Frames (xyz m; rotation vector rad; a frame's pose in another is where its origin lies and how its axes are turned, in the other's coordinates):
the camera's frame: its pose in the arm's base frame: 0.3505 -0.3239 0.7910 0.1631 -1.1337 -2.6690
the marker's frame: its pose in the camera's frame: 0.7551 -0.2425 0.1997 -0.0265 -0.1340 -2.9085
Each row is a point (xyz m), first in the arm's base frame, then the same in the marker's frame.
Working: the arm's base frame: its pose in the marker's frame: 0.6039 0.4341 -0.5133 0.7183 0.0283 -0.4706

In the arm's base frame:
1: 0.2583 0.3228 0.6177
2: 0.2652 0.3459 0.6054
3: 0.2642 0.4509 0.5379
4: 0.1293 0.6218 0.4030
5: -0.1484 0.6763 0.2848
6: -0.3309 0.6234 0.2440
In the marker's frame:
1: 0.8895 0.1454 0.1092
2: 0.9071 0.1656 0.1131
3: 0.9598 0.2778 0.1280
4: 0.9296 0.5303 0.1578
5: 0.7199 0.7541 0.1535
6: 0.5395 0.8195 0.1230

